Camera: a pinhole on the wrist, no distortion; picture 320 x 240 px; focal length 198.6 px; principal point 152.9 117.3 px. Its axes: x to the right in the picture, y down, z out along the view. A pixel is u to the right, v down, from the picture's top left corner.
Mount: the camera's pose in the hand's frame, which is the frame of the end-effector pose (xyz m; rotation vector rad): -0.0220 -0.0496 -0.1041 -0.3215 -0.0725 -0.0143
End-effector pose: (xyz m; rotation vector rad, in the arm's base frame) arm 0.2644 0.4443 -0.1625 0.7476 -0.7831 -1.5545
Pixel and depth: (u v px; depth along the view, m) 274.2 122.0 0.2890
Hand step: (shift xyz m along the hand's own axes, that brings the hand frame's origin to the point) 0.1343 0.0478 0.1802
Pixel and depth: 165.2 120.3 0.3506
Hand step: -0.0244 0.0662 0.2276
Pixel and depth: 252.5 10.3 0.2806
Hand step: 0.0951 -0.1046 0.2194
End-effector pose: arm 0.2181 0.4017 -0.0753 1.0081 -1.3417 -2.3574
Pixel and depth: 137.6 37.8 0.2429
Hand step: -0.0599 -0.0650 0.1550
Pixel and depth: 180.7 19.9 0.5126
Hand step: 0.0078 -0.1262 0.4654
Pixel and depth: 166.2 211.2 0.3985
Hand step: -0.0180 0.2551 0.2155
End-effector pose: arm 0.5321 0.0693 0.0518 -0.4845 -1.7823 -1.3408
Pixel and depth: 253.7 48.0 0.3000
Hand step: 0.1065 -0.0544 0.2239
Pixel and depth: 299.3 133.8 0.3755
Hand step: 0.2290 0.0980 0.2617
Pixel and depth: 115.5 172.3 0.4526
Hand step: -0.1350 0.2126 0.2784
